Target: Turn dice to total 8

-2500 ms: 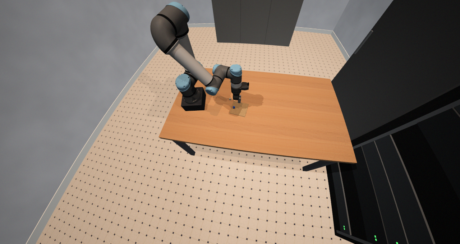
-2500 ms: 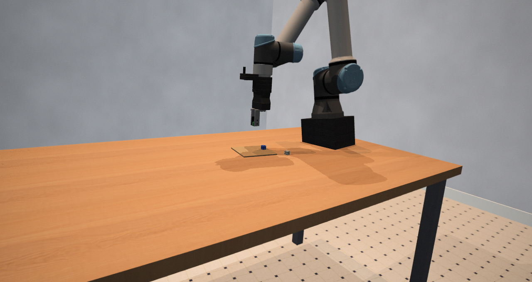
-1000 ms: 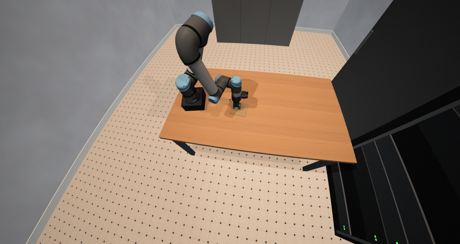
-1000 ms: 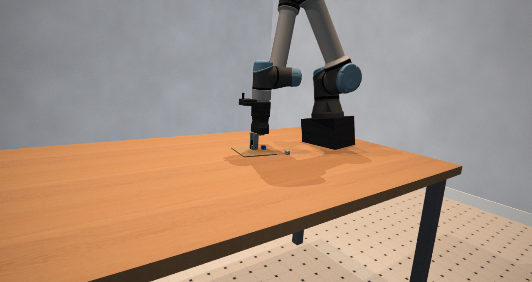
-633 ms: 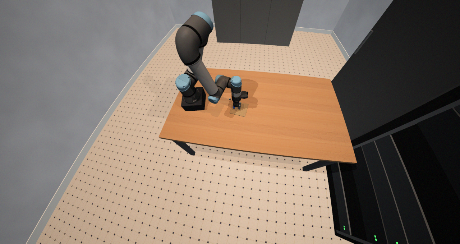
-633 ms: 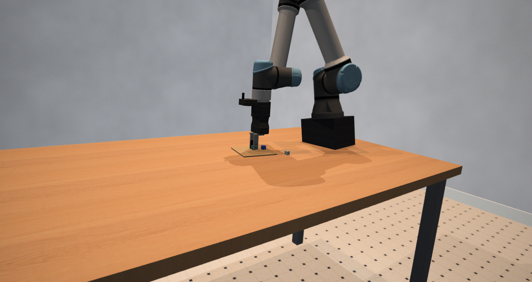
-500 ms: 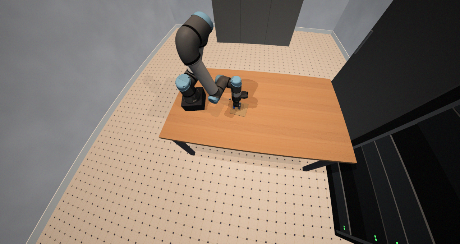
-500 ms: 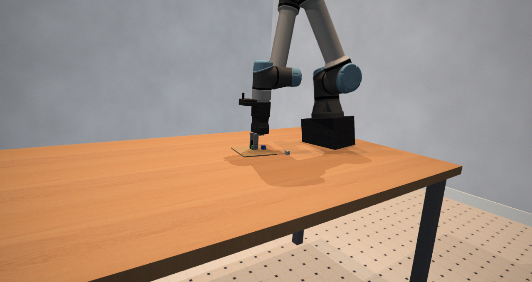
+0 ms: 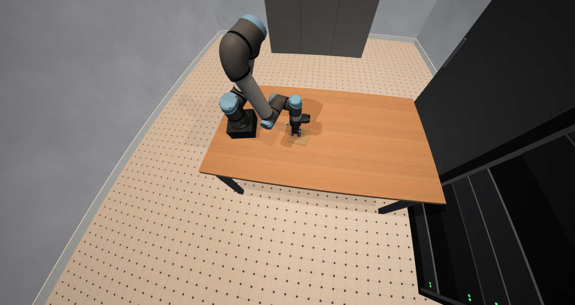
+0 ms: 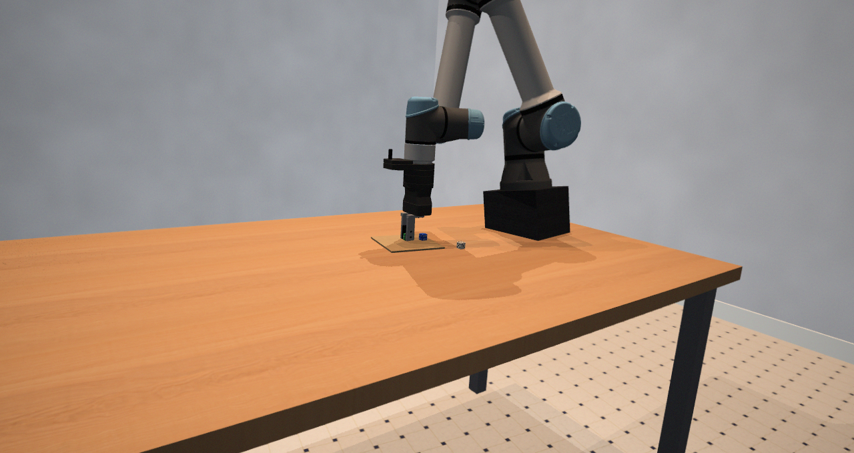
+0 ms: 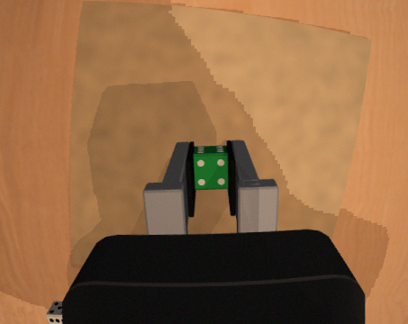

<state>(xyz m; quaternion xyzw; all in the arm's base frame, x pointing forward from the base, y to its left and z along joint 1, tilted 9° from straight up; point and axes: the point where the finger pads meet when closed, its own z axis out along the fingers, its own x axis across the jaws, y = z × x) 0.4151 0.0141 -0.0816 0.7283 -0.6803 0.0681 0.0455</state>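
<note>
Now: the green die 10 mm below my hand. Round my hand: white die 100 mm behind, 90 mm to the left, 20 mm below; then mat 30 mm below; then blue die 50 mm behind, 20 mm below.
</note>
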